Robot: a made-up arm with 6 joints.
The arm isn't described. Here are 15 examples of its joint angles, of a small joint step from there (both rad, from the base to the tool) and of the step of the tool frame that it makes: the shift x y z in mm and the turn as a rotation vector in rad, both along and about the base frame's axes.
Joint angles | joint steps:
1: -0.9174 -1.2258 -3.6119 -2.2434 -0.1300 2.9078 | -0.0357 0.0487 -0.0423 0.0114 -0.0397 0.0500
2: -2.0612 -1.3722 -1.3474 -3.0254 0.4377 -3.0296 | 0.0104 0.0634 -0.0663 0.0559 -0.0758 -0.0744
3: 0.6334 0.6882 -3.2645 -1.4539 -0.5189 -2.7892 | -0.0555 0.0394 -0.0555 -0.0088 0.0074 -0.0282
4: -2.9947 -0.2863 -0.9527 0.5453 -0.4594 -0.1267 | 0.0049 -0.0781 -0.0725 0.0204 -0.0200 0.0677
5: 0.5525 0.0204 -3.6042 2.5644 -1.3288 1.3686 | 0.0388 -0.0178 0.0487 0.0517 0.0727 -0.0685
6: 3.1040 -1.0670 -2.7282 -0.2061 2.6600 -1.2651 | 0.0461 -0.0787 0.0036 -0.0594 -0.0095 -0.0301
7: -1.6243 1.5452 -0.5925 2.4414 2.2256 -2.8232 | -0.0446 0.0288 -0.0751 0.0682 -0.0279 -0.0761
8: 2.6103 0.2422 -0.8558 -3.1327 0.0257 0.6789 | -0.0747 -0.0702 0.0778 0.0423 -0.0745 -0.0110
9: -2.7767 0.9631 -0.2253 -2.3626 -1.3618 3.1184 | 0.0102 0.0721 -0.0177 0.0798 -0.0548 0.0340
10: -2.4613 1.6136 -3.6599 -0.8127 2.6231 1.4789 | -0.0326 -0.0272 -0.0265 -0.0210 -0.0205 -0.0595
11: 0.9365 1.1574 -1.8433 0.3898 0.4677 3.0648 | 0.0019 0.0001 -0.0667 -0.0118 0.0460 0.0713
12: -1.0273 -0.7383 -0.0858 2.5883 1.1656 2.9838 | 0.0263 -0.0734 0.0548 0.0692 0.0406 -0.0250
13: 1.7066 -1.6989 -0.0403 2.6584 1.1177 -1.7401 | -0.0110 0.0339 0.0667 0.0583 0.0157 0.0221
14: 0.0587 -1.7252 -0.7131 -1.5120 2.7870 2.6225 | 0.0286 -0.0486 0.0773 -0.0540 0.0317 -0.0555
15: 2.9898 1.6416 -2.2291 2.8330 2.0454 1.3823 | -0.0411 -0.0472 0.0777 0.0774 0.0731 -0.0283
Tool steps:
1: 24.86 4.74 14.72 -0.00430 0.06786 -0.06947
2: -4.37 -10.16 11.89 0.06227 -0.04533 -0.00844
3: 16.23 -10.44 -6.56 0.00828 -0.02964 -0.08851
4: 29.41 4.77 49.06 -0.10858 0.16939 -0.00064
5: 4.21 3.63 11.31 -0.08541 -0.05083 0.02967
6: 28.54 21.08 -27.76 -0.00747 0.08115 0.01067
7: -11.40 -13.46 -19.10 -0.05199 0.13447 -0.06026
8: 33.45 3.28 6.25 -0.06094 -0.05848 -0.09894
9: -3.00 -5.08 -10.68 0.08596 -0.09133 -0.06372
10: -5.96 17.45 20.37 -0.03564 0.03002 0.01309
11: 5.36 12.03 17.22 0.02288 0.01195 -0.04571
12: -3.47 12.66 -0.41 -0.03209 -0.07211 -0.01392
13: 0.53 14.52 -23.85 -0.10276 0.05153 0.02166
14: 3.78 -3.05 -15.42 0.01877 0.04964 0.00691
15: 7.30 28.31 10.84 -0.03711 0.05376 -0.12008
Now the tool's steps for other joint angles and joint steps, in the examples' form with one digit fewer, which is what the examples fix.
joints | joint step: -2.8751 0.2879 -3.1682 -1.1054 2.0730 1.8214 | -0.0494 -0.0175 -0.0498 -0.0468 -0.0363 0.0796
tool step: 28.3 16.7 9.1 -0.0142 0.1474 -0.1304
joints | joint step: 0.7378 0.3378 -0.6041 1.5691 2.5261 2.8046 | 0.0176 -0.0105 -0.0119 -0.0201 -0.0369 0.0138
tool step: -3.5 4.3 0.8 -0.0224 -0.0407 0.0375
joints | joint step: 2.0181 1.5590 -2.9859 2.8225 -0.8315 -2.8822 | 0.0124 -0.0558 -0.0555 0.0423 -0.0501 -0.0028
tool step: -10.8 -1.7 45.7 0.0393 0.0627 -0.0038
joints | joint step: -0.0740 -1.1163 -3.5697 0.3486 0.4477 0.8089 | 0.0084 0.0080 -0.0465 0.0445 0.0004 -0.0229
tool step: 4.0 -6.1 -12.2 -0.0268 -0.0399 -0.0008
